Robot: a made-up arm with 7 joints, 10 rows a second.
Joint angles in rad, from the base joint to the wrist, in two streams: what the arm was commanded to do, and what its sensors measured. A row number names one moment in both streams.
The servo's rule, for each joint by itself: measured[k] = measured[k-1] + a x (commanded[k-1-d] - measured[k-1]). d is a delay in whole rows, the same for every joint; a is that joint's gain. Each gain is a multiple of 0.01, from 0.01 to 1. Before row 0 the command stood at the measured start. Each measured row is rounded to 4 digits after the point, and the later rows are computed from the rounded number. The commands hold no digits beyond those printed.
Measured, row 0: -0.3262, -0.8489, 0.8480, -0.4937, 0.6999, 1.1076, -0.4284
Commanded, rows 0 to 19: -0.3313, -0.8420, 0.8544, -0.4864, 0.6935, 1.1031, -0.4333; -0.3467, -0.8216, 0.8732, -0.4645, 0.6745, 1.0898, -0.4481; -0.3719, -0.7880, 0.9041, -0.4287, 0.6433, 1.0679, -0.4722; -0.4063, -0.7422, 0.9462, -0.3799, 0.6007, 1.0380, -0.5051; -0.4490, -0.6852, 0.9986, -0.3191, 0.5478, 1.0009, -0.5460; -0.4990, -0.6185, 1.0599, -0.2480, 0.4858, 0.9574, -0.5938; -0.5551, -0.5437, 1.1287, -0.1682, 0.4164, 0.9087, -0.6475; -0.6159, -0.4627, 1.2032, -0.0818, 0.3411, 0.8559, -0.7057; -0.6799, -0.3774, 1.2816, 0.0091, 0.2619, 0.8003, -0.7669; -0.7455, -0.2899, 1.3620, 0.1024, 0.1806, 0.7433, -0.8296; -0.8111, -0.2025, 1.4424, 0.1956, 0.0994, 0.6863, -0.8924; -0.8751, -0.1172, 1.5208, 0.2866, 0.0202, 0.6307, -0.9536; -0.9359, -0.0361, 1.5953, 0.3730, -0.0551, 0.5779, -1.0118; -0.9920, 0.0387, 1.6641, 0.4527, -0.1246, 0.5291, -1.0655; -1.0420, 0.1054, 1.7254, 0.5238, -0.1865, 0.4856, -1.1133; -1.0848, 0.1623, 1.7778, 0.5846, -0.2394, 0.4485, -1.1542; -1.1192, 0.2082, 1.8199, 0.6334, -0.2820, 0.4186, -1.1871; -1.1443, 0.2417, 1.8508, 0.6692, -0.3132, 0.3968, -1.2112; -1.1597, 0.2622, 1.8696, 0.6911, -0.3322, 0.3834, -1.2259; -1.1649, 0.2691, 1.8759, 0.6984, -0.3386, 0.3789, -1.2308
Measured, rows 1 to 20: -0.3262, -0.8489, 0.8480, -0.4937, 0.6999, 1.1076, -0.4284; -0.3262, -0.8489, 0.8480, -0.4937, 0.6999, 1.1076, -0.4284; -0.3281, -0.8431, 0.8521, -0.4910, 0.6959, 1.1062, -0.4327; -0.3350, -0.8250, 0.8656, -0.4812, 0.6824, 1.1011, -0.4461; -0.3487, -0.7939, 0.8902, -0.4618, 0.6578, 1.0908, -0.4688; -0.3700, -0.7505, 0.9260, -0.4315, 0.6218, 1.0744, -0.5004; -0.3992, -0.6956, 0.9725, -0.3899, 0.5752, 1.0516, -0.5401; -0.4361, -0.6308, 1.0284, -0.3374, 0.5189, 1.0224, -0.5868; -0.4801, -0.5576, 1.0926, -0.2748, 0.4543, 0.9872, -0.6396; -0.5303, -0.4779, 1.1634, -0.2034, 0.3830, 0.9465, -0.6971; -0.5857, -0.3935, 1.2390, -0.1248, 0.3067, 0.9012, -0.7578; -0.6448, -0.3065, 1.3177, -0.0407, 0.2273, 0.8523, -0.8203; -0.7063, -0.2191, 1.3975, 0.0467, 0.1467, 0.8008, -0.8830; -0.7688, -0.1335, 1.4764, 0.1355, 0.0670, 0.7481, -0.9444; -0.8306, -0.0517, 1.5525, 0.2234, -0.0099, 0.6953, -1.0030; -0.8903, 0.0242, 1.6239, 0.3082, -0.0822, 0.6438, -1.0574; -0.9464, 0.0924, 1.6889, 0.3880, -0.1479, 0.5948, -1.1060; -0.9976, 0.1511, 1.7458, 0.4607, -0.2055, 0.5494, -1.1479; -1.0426, 0.1991, 1.7932, 0.5246, -0.2537, 0.5089, -1.1820; -1.0802, 0.2349, 1.8301, 0.5781, -0.2912, 0.4741, -1.2074
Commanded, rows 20 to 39: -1.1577, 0.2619, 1.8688, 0.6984, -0.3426, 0.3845, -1.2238; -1.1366, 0.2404, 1.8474, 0.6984, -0.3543, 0.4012, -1.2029; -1.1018, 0.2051, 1.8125, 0.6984, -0.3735, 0.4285, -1.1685; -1.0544, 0.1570, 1.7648, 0.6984, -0.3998, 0.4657, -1.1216; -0.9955, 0.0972, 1.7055, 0.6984, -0.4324, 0.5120, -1.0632; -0.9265, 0.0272, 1.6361, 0.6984, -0.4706, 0.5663, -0.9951; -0.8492, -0.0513, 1.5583, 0.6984, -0.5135, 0.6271, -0.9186; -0.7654, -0.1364, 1.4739, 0.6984, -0.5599, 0.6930, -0.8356; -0.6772, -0.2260, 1.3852, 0.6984, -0.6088, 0.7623, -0.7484; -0.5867, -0.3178, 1.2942, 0.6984, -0.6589, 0.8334, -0.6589; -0.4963, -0.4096, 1.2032, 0.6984, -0.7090, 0.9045, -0.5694; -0.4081, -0.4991, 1.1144, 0.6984, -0.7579, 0.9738, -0.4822; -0.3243, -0.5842, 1.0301, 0.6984, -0.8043, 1.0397, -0.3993; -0.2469, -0.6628, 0.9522, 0.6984, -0.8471, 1.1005, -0.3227; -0.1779, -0.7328, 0.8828, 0.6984, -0.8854, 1.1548, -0.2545; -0.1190, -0.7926, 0.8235, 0.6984, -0.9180, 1.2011, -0.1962; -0.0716, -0.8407, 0.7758, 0.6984, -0.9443, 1.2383, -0.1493; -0.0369, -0.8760, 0.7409, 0.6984, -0.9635, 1.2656, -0.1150; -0.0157, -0.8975, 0.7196, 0.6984, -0.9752, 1.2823, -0.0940; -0.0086, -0.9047, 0.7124, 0.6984, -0.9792, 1.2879, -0.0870
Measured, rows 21 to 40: -1.1096, 0.2578, 1.8554, 0.6199, -0.3170, 0.4460, -1.2235; -1.1301, 0.2673, 1.8685, 0.6489, -0.3306, 0.4252, -1.2299; -1.1403, 0.2628, 1.8687, 0.6672, -0.3382, 0.4126, -1.2246; -1.1389, 0.2440, 1.8551, 0.6787, -0.3483, 0.4091, -1.2057; -1.1252, 0.2113, 1.8278, 0.6860, -0.3642, 0.4151, -1.1733; -1.0990, 0.1657, 1.7875, 0.6906, -0.3866, 0.4308, -1.1283; -1.0607, 0.1082, 1.7350, 0.6935, -0.4155, 0.4560, -1.0717; -1.0110, 0.0402, 1.6717, 0.6953, -0.4502, 0.4902, -1.0051; -0.9511, -0.0367, 1.5991, 0.6964, -0.4901, 0.5326, -0.9298; -0.8824, -0.1204, 1.5190, 0.6971, -0.5341, 0.5823, -0.8478; -0.8065, -0.2091, 1.4334, 0.6976, -0.5812, 0.6381, -0.7613; -0.7252, -0.3004, 1.3443, 0.6979, -0.6302, 0.6986, -0.6722; -0.6405, -0.3921, 1.2540, 0.6981, -0.6798, 0.7624, -0.5828; -0.5545, -0.4820, 1.1647, 0.6982, -0.7290, 0.8279, -0.4953; -0.4693, -0.5678, 1.0786, 0.6983, -0.7764, 0.8936, -0.4118; -0.3870, -0.6476, 0.9977, 0.6983, -0.8209, 0.9577, -0.3343; -0.3096, -0.7192, 0.9242, 0.6983, -0.8615, 1.0188, -0.2649; -0.2391, -0.7809, 0.8598, 0.6983, -0.8971, 1.0753, -0.2051; -0.1771, -0.8311, 0.8060, 0.6983, -0.9268, 1.1258, -0.1566; -0.1252, -0.8688, 0.7643, 0.6983, -0.9499, 1.1691, -0.1204
